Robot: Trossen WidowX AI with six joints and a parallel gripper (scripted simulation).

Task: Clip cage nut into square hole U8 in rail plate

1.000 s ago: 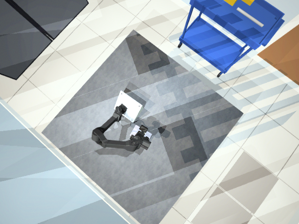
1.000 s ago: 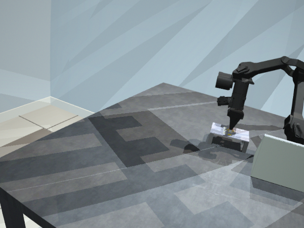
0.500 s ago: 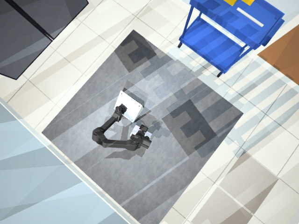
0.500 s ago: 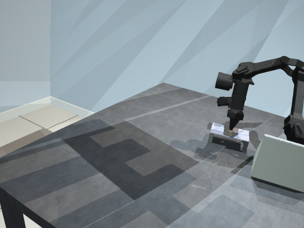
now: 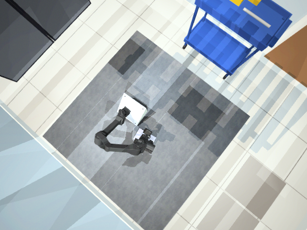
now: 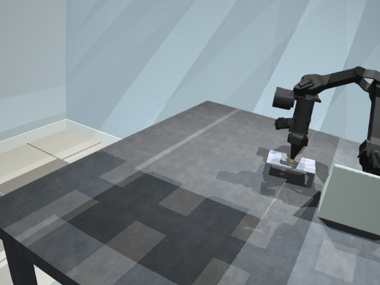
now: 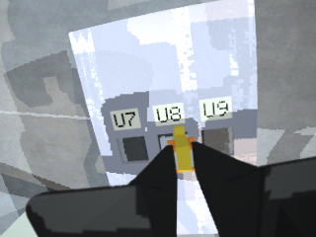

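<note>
Now: gripper tip 10 mm above the cage nut.
</note>
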